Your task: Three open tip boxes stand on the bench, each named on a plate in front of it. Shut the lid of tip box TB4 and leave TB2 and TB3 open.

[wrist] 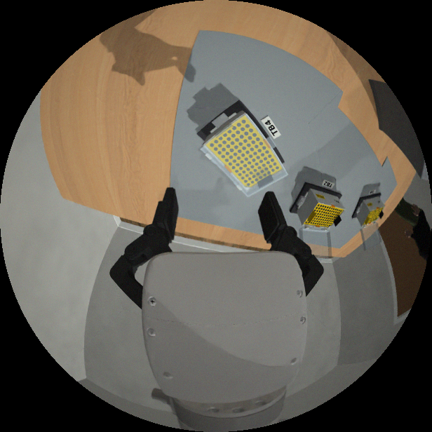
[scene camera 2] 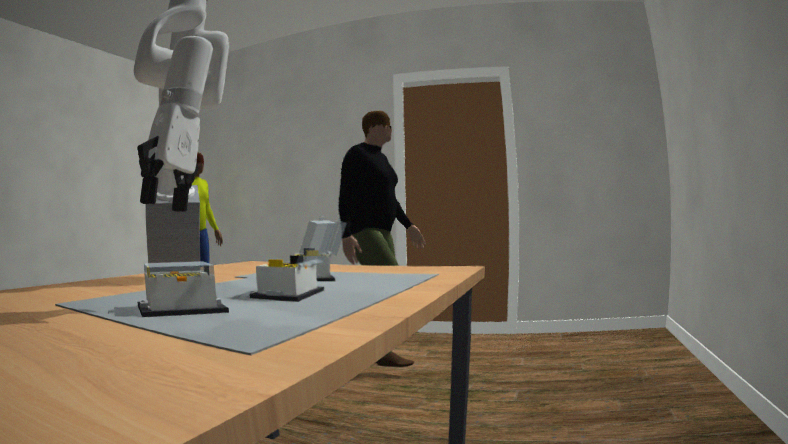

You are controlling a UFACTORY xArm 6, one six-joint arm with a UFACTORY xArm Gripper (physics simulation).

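Places are measured from the arm's base along level axes (x up, y ahead, z left), in millimetres.
Pixels of known places: gripper, fingertip midpoint: (scene camera 2: 164, 207); arm's base, origin of the base link: (scene camera 2: 172, 193).
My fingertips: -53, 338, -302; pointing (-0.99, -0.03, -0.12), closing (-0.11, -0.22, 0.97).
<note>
For each thing: its top centre in the pictures, then the offset to it from my fingertips, as dx, dy, dz. Level surfaces: height alone.
- Tip box TB4, middle of its top: (scene camera 2: 176, 263) -93, -19, +42
- Tip box TB2, middle of its top: (scene camera 2: 281, 261) -105, +32, +299
- farthest box, middle of its top: (scene camera 2: 306, 252) -105, -78, +564
- grey mat, its level: dx -171
- wooden bench, its level: dx -174
Tip box TB4 (scene camera 2: 180, 292) (wrist: 243, 152) is white with a yellow tip rack. Its clear lid (scene camera 2: 179, 266) (wrist: 278, 177) lies down over the top, and its name plate (wrist: 271, 127) is readable in the wrist view. Tip box TB2 (scene camera 2: 285, 279) (wrist: 322, 212) stands in the middle with its rack uncovered; its clear lid (wrist: 315, 241) stands open, faint in the wrist view. The farthest box (scene camera 2: 323, 268) (wrist: 370, 212), TB3 by elimination, has its clear lid (scene camera 2: 322, 237) tilted up; its plate is unreadable. My gripper (scene camera 2: 164, 205) (wrist: 220, 198) is open and empty, above and apart from TB4.
The boxes stand on black bases on a grey mat (scene camera 2: 248, 333) (wrist: 260, 65) on the wooden bench (scene camera 2: 82, 375) (wrist: 100, 130). A person in black (scene camera 2: 366, 187) stands behind the bench near the door. A person in yellow (scene camera 2: 204, 204) is partly hidden behind the arm.
</note>
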